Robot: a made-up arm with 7 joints. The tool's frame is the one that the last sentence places.
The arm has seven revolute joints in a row. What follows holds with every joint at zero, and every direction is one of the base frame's. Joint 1 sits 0.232 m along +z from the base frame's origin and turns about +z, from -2.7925 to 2.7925 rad. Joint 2 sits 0.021 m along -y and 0.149 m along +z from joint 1 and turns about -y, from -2.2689 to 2.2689 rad. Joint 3 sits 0.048 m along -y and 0.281 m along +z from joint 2 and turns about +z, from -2.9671 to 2.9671 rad. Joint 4 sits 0.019 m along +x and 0.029 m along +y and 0.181 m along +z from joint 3 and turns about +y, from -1.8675 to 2.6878 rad. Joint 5 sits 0.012 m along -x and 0.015 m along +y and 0.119 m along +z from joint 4 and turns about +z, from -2.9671 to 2.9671 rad. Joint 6 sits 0.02 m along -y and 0.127 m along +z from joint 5 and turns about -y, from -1.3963 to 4.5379 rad. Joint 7 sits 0.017 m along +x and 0.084 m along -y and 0.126 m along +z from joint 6 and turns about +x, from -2.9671 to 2.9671 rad. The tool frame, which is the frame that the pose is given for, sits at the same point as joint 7; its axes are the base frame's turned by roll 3.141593, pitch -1.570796 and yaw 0 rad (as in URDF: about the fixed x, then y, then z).
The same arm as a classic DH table. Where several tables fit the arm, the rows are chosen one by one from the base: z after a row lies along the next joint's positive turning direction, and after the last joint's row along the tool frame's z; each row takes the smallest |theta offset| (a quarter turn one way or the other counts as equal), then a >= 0, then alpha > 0; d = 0 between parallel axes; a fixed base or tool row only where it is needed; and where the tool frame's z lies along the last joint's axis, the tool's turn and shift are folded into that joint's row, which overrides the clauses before.
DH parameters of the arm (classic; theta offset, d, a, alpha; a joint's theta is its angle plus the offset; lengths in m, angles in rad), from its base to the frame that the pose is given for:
joint 1: 0 0.381 0 1.5708
joint 2: 0 0.069 0 -1.5708
joint 3: 0 0.462 0.019 -1.5708
joint 4: 0 0.044 -0.012 1.5708
joint 5: 0 0.246 0 1.5708
joint 6: 1.5708 0.104 0.126 1.5708
joint 7: 0 0.017 0 0
Joint limits (rad, base to tool): -2.7925..2.7925 -2.2689..2.2689 -2.9671..2.9671 -1.8675..2.6878 -2.9671..2.9671 -1.3963..4.5379 -2.9671..2.9671

